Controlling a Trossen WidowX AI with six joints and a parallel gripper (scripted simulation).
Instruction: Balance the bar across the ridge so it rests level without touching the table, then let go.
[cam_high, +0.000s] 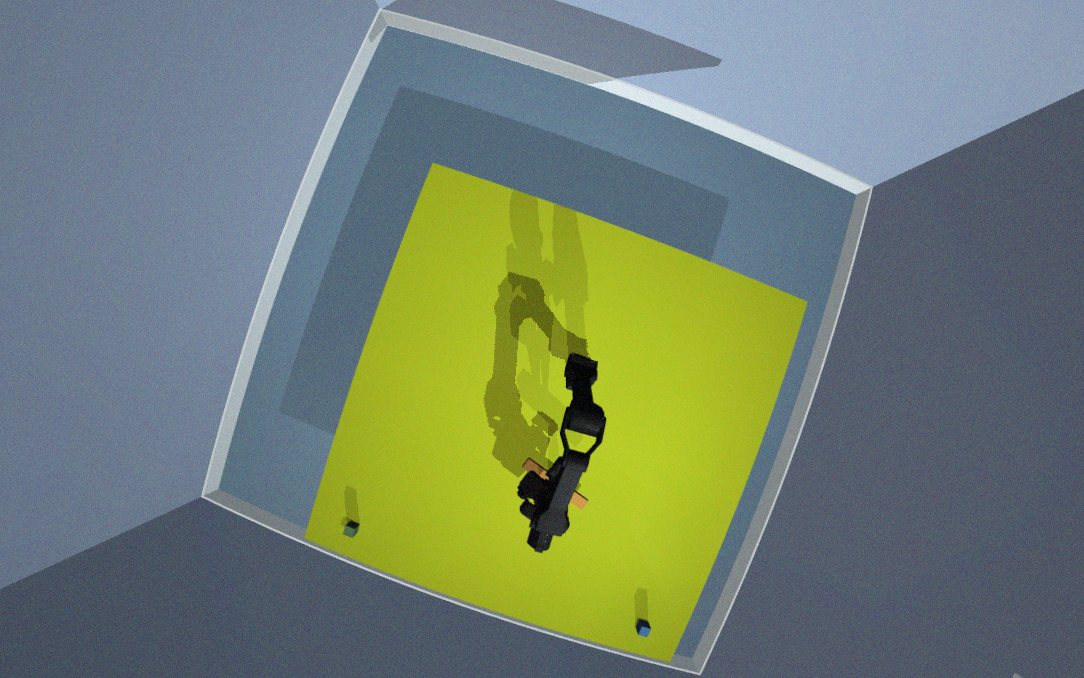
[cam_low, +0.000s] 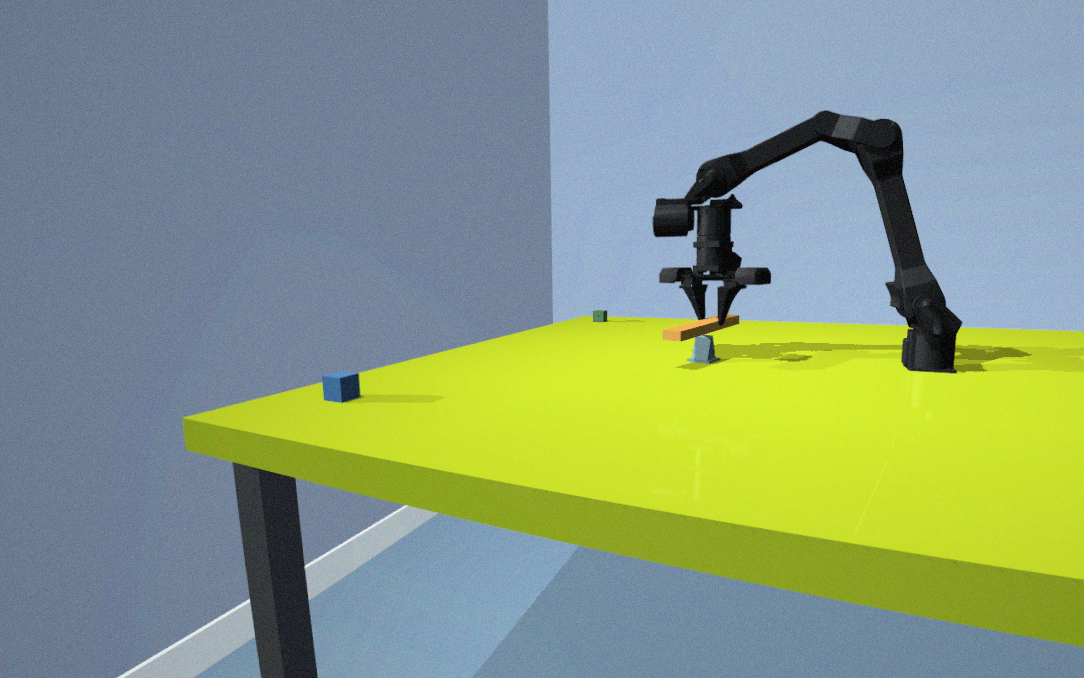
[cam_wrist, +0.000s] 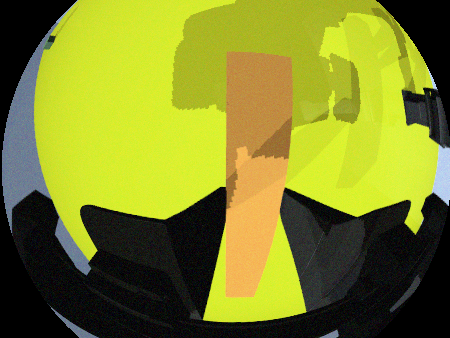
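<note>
My gripper tip is 10 mm short of the orange bar and 30 mm to the right of it. Also, from my gripper tip: green cube (400 mm ahead, 520 mm to the right, 40 mm below); blue cube (400 mm ahead, 480 mm to the left, 40 mm below).
</note>
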